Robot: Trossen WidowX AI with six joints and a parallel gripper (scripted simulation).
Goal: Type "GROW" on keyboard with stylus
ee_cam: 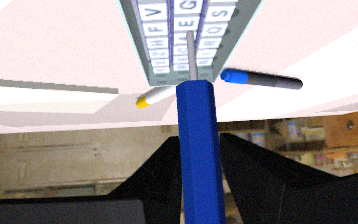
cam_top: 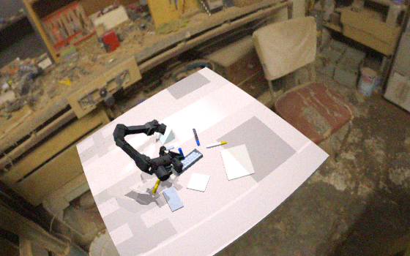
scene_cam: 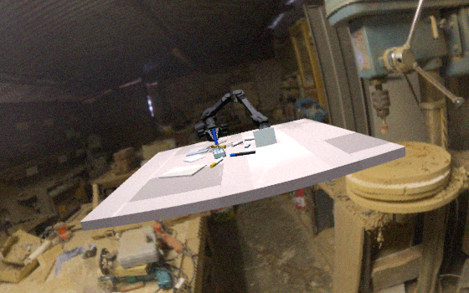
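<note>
My gripper tip is now 9 cm past the blue-capped pen, 16 cm to the right of it and 8 cm above it. From my gripper tip the other things lie so: blue stylus: 1 cm below; then yellow marker: 2 cm behind, 20 cm to the right, 8 cm below; then yellow-capped pen: 4 cm ahead, 23 cm to the left, 8 cm below.
</note>
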